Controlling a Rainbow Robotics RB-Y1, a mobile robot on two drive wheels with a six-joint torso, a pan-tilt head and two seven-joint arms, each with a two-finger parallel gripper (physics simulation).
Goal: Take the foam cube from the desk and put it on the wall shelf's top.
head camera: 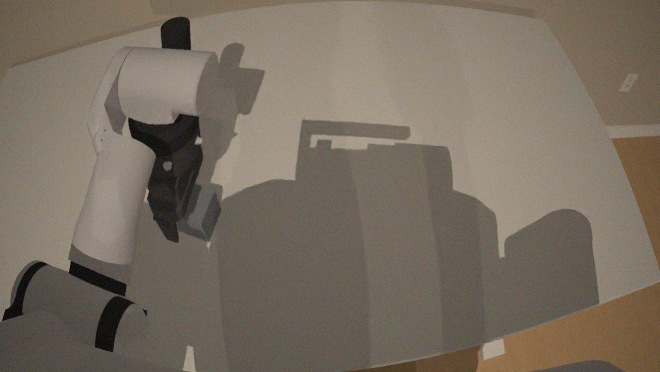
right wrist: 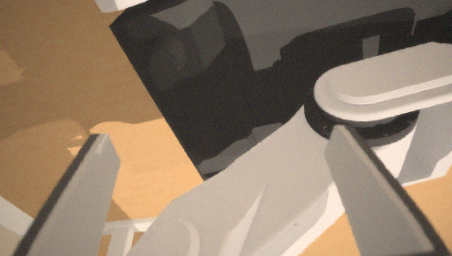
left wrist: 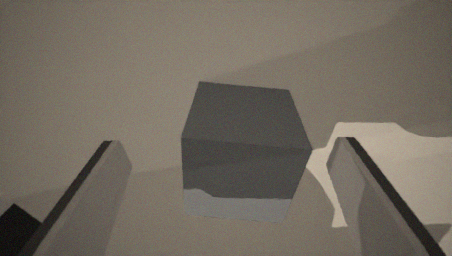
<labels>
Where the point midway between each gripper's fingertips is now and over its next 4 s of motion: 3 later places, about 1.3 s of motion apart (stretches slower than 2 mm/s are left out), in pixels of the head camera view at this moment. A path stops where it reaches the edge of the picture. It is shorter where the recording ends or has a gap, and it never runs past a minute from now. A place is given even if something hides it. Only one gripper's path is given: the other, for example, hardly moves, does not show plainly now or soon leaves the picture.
The left gripper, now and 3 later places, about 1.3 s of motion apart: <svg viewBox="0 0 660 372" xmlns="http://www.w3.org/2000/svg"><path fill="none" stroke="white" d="M182 206L185 216L172 169L61 289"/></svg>
</labels>
